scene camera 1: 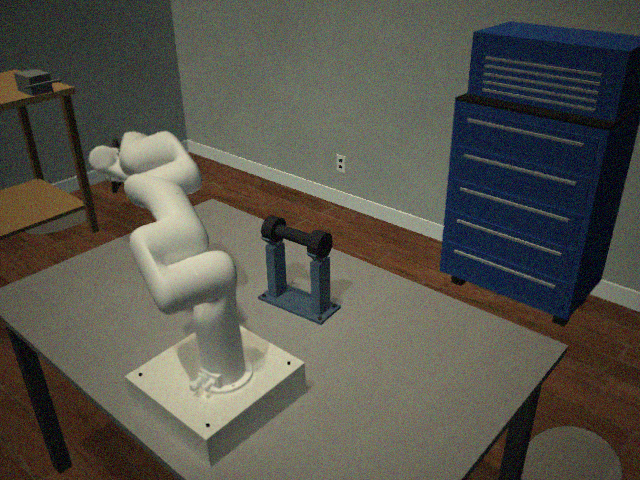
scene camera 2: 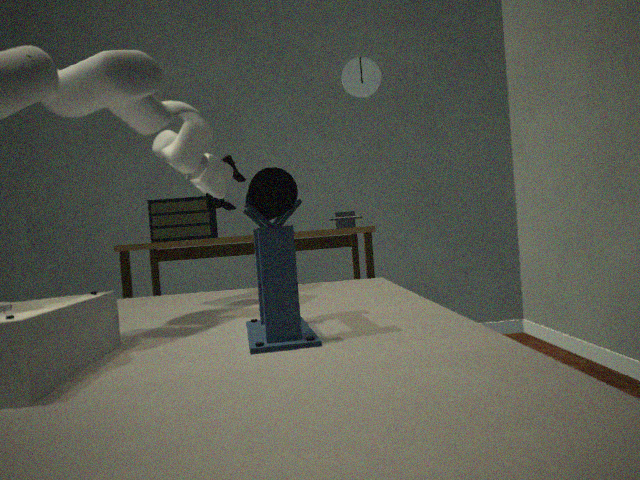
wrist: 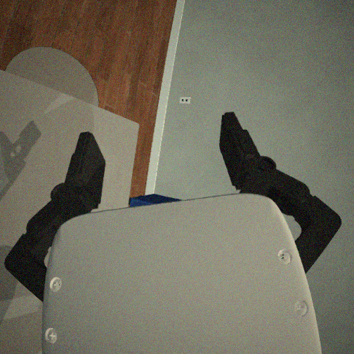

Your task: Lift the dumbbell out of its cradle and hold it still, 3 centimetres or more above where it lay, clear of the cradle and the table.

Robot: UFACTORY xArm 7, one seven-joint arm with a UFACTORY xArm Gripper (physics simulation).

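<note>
A black dumbbell lies level across the two V-shaped tops of a blue cradle. The cradle has two posts on a flat base plate on the grey table. In scene camera 2 the dumbbell shows end-on. My gripper is open, its black fingers wide apart with nothing between them. In scene camera 1 it is mostly hidden behind the arm, well to the left of the dumbbell and apart from it. The dumbbell and cradle do not show in the wrist view.
The arm's white base block stands on the table beside the cradle. A blue drawer cabinet stands beyond the table. A wooden workbench stands off the table's far end. A round grey disc is near the floor.
</note>
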